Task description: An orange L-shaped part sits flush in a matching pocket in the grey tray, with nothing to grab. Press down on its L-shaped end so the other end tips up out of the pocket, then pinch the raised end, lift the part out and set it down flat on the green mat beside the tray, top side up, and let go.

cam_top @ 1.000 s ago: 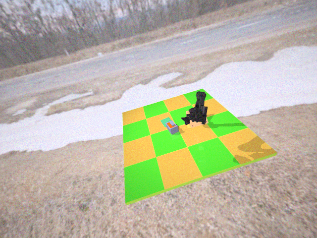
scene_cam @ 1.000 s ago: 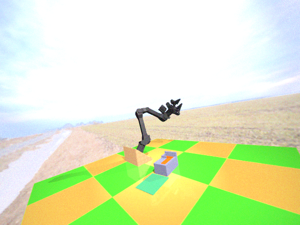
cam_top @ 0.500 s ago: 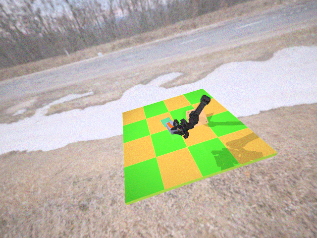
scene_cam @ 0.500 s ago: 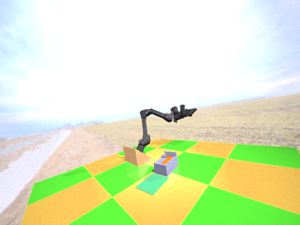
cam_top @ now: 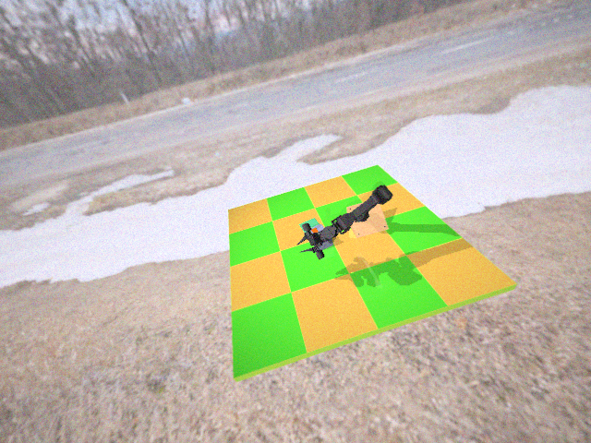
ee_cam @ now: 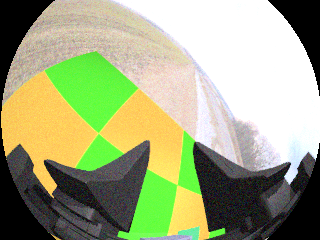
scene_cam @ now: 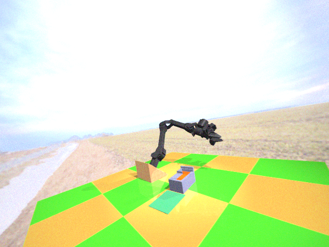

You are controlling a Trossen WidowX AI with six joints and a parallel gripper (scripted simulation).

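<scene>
My gripper tip is now 250 mm to the left of the orange L-shaped part, 180 mm above it and 140 mm past it. Round my gripper tip: green mat (410 mm to the right, 240 mm below, 90 mm behind).
</scene>
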